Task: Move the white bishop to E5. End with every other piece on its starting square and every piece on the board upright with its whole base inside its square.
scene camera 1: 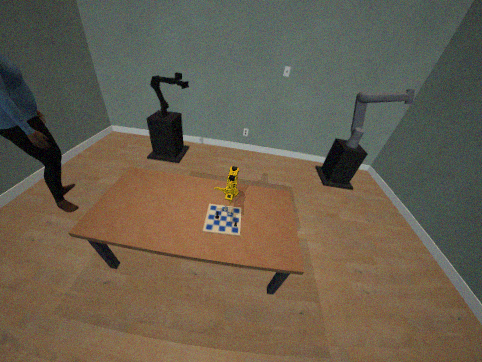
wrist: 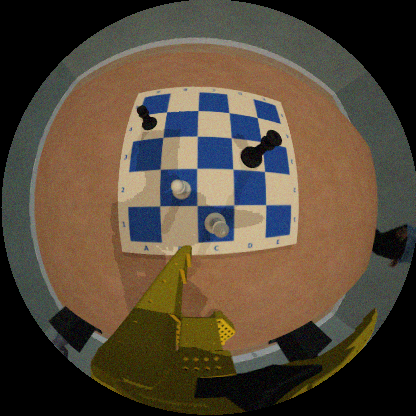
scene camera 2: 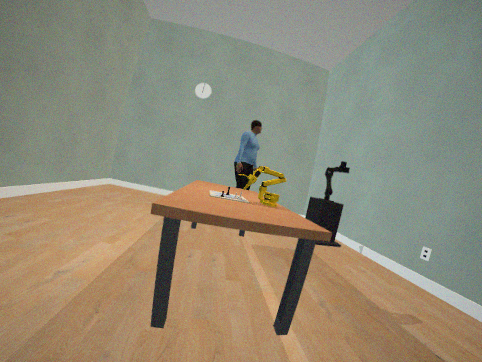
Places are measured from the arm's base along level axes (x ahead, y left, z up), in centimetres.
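Pixels of known places: hand at its tool point: (scene camera 1: 229, 202) (wrist: 190, 252) (scene camera 2: 244, 189); arm's base at its link origin: (wrist: 197, 321) (scene camera 2: 264, 203).
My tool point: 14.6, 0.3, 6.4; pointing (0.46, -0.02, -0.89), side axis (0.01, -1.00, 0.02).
Ahead of a thing's pixels: the offset from my tool point to its top centre, as dx, dy, dz. Level surfaces: height alone.
The chessboard (scene camera 1: 207, 230) (wrist: 124, 212) lies on the table. The taller white piece, apparently the bishop {+0.9, -2.1, -1.4} (wrist: 215, 223), stands upright on C1. A white pawn {+4.1, +1.4, -2.6} (wrist: 180, 189) stands upright on B2. A tall black piece {+8.2, -6.0, -0.5} (scene camera 1: 217, 215) (scene camera 2: 228, 190) (wrist: 252, 157) stands upright on D3, and a small black pawn {+12.2, +5.9, -2.6} (scene camera 1: 235, 224) (scene camera 2: 223, 194) (wrist: 149, 123) on A4. E5 (wrist: 267, 111) bears no piece. My gripper (scene camera 1: 222, 194) (scene camera 2: 242, 182) (wrist: 281, 280) is wide open and empty, its moving jaw swung far right in the wrist view. The fixed jaw's tip shows just below the board's B1 edge, left of the bishop.
The yellow arm stands on the wooden table {dz -6.4} (scene camera 1: 150, 210) (scene camera 2: 200, 207) on the row 1 side of the board. A black arm on a pedestal (scene camera 1: 166, 135) (scene camera 2: 325, 215) and a grey arm on a pedestal (scene camera 1: 344, 162) stand beyond the table. A person (scene camera 1: 20, 110) (scene camera 2: 247, 147) stands off the table.
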